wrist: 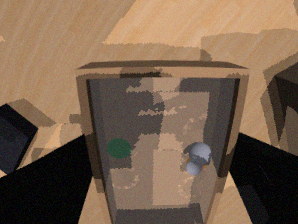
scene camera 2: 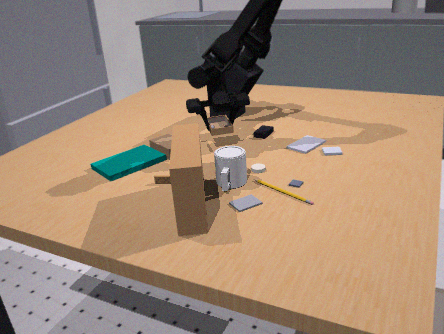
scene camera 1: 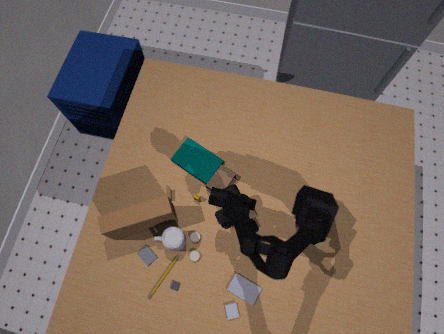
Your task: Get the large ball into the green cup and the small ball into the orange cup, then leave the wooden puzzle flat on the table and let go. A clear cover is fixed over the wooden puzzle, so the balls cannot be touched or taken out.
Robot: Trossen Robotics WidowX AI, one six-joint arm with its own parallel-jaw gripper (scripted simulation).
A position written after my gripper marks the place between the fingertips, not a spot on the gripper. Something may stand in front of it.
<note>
I see my gripper (scene camera 2: 220,128), a wooden puzzle (wrist: 161,134), a teal book (scene camera 2: 114,167) and a white mug (scene camera 2: 230,160).
The teal book also shows in scene camera 1 (scene camera 1: 195,159). My gripper shows as well in the wrist view (wrist: 160,137). The wrist view misses the teal book: it is out of frame. The wrist view does not show the white mug: it is out of frame.
</note>
